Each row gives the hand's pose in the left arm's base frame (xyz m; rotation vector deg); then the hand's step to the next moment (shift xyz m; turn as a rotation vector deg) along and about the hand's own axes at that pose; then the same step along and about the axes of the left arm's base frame.
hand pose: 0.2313 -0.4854 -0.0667 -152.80 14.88 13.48
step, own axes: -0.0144 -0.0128 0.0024 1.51 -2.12 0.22
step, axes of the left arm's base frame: -0.0114 0.0144 0.0062 1.90 1.75 0.38
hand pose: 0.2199 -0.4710 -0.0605 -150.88 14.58 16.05
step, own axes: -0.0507 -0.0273 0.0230 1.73 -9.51 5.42
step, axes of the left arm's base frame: -0.0461 0.0413 0.0043 3.00 10.63 -0.93
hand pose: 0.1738 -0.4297 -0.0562 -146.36 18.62 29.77
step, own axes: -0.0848 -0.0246 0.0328 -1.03 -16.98 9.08
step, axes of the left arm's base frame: -0.0780 0.0487 0.0202 1.84 19.19 0.54
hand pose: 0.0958 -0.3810 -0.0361 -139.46 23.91 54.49
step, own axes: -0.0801 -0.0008 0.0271 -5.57 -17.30 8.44
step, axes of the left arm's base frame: -0.0714 0.0236 0.0388 -0.90 19.57 4.22
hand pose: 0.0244 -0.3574 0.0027 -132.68 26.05 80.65
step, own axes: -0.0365 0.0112 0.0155 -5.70 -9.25 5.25
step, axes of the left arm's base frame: -0.0332 0.0004 0.0243 -2.25 11.02 4.38
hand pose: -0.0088 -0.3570 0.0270 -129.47 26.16 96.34
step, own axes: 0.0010 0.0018 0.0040 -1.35 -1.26 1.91
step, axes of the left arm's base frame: -0.0040 -0.0001 -0.0021 -1.50 2.04 0.81
